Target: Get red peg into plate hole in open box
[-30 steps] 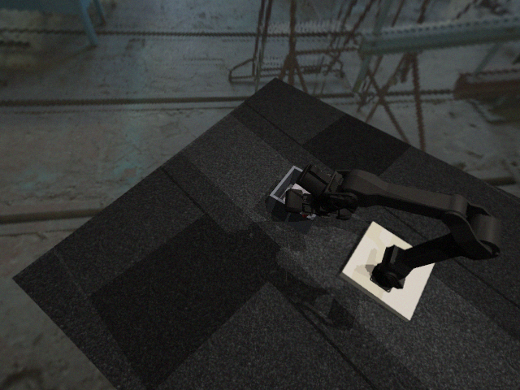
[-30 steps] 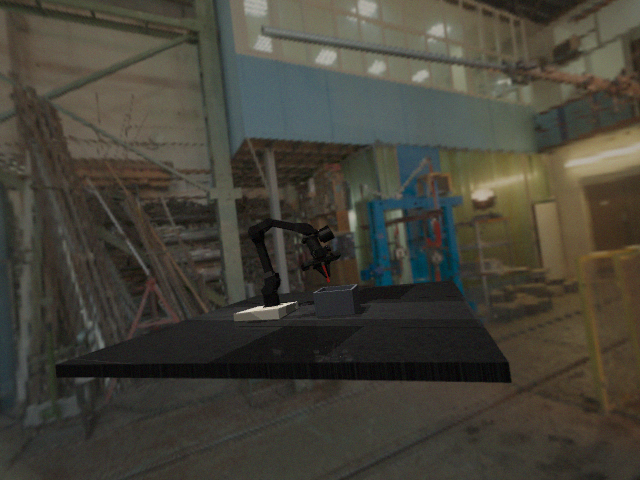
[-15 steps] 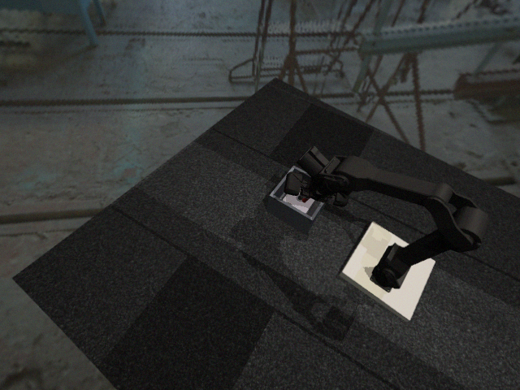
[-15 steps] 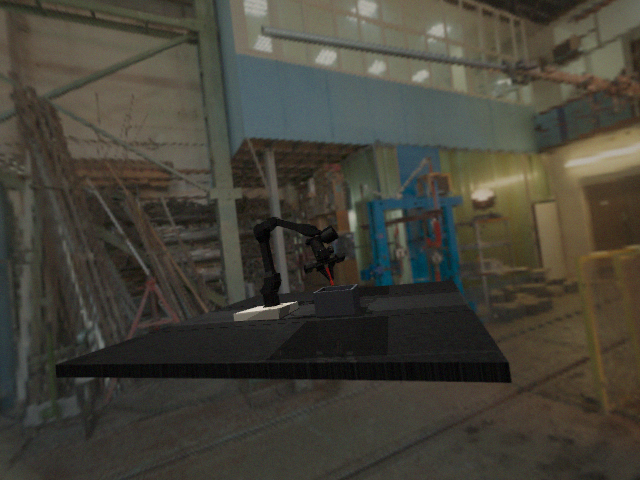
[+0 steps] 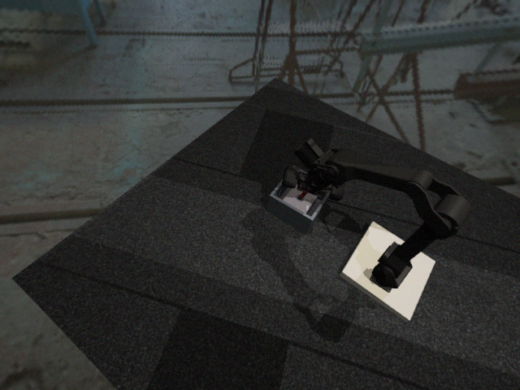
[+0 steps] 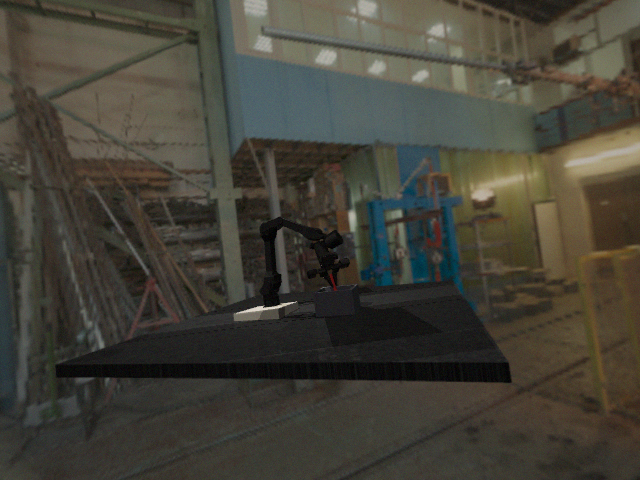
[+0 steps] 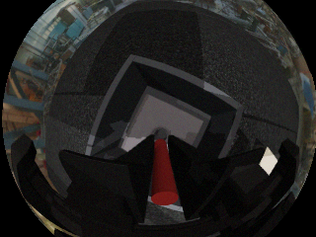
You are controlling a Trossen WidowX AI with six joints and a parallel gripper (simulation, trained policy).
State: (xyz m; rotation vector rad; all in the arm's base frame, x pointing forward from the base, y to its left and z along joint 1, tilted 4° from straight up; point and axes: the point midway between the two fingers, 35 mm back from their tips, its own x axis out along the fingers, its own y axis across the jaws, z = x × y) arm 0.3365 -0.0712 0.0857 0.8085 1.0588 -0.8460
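The red peg is 10 mm to the left of my gripper tip, 10 mm behind it and 10 mm above it. The rest, counted from my gripper tip: pale plate: 60 mm below; then grey box: 80 mm below.
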